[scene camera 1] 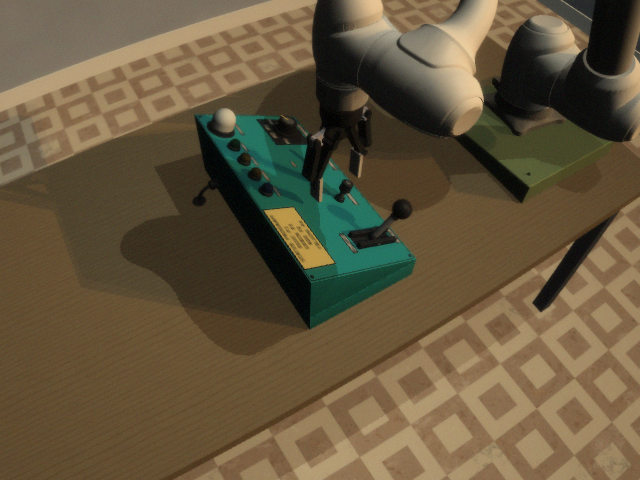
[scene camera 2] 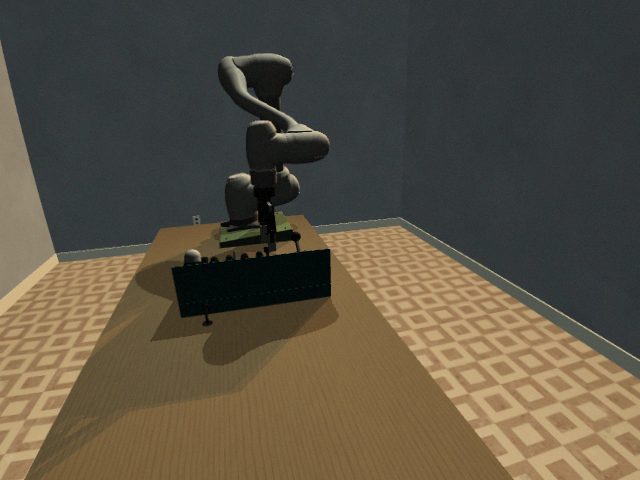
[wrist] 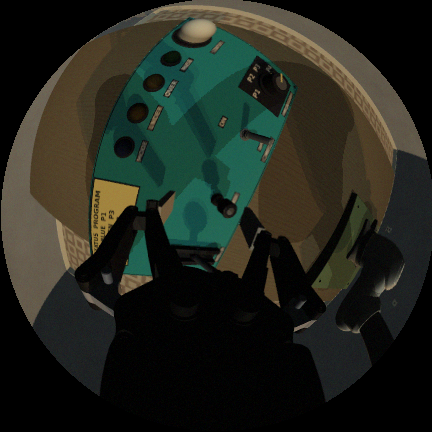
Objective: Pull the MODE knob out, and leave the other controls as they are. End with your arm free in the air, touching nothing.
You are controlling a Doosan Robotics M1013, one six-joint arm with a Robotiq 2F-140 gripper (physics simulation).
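Note:
The teal control panel stands on the table. A black knob with a round head stands on a short stem near the panel's right edge; its label is too small to read. In the wrist view a label that seems to read MODE lies beside the blue lamp. My gripper is open and empty above the panel, fingers spread on either side of the black knob in the wrist view. The gap between fingertips and panel is hard to judge.
The panel also bears a ball-topped lever, a toggle switch, a rotary selector, a white dome and a yellow placard. A small crank juts from its side.

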